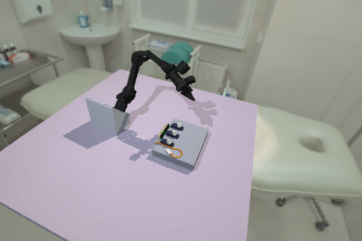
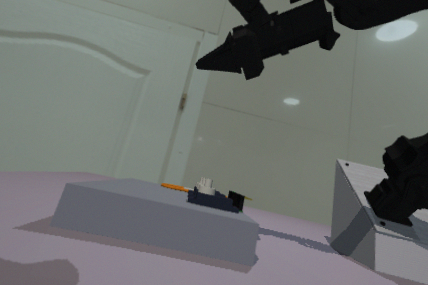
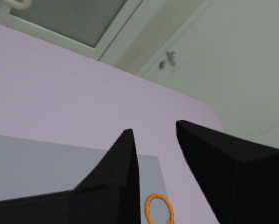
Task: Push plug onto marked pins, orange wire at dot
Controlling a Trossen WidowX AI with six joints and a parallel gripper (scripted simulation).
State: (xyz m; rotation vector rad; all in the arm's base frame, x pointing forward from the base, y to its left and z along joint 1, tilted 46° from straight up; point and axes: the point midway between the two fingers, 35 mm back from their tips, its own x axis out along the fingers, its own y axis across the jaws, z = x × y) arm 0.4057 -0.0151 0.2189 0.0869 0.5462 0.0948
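My gripper tip is 120 mm past the green band, 120 mm to the left of it and 200 mm above it. Round my gripper tip: grey printed holder (40 mm ahead, 90 mm to the right, 250 mm below).
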